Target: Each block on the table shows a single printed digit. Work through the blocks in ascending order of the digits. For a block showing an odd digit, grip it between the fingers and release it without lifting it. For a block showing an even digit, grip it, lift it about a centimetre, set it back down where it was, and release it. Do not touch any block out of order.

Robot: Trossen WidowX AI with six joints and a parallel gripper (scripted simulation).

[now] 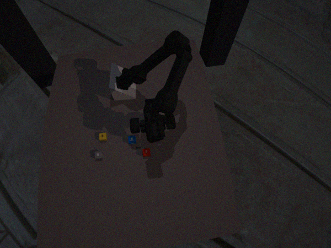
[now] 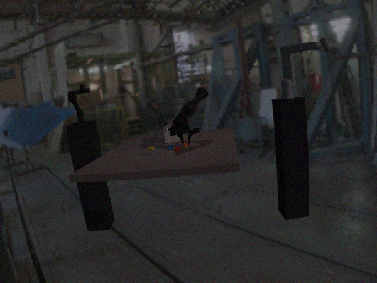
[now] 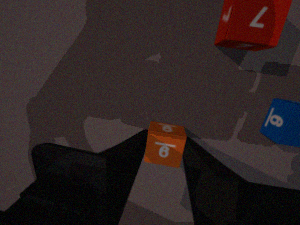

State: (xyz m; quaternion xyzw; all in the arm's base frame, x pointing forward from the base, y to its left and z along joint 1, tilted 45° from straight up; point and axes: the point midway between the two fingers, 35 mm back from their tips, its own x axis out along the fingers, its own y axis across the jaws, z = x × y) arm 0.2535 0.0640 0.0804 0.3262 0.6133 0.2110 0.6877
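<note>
The orange block is 1 cm behind my gripper tip. Round my gripper tip: red block: 9 cm ahead, 5 cm to the right; then blue block: 10 cm to the right, 2 cm ahead; then yellow block: 24 cm to the right, 2 cm behind.
</note>
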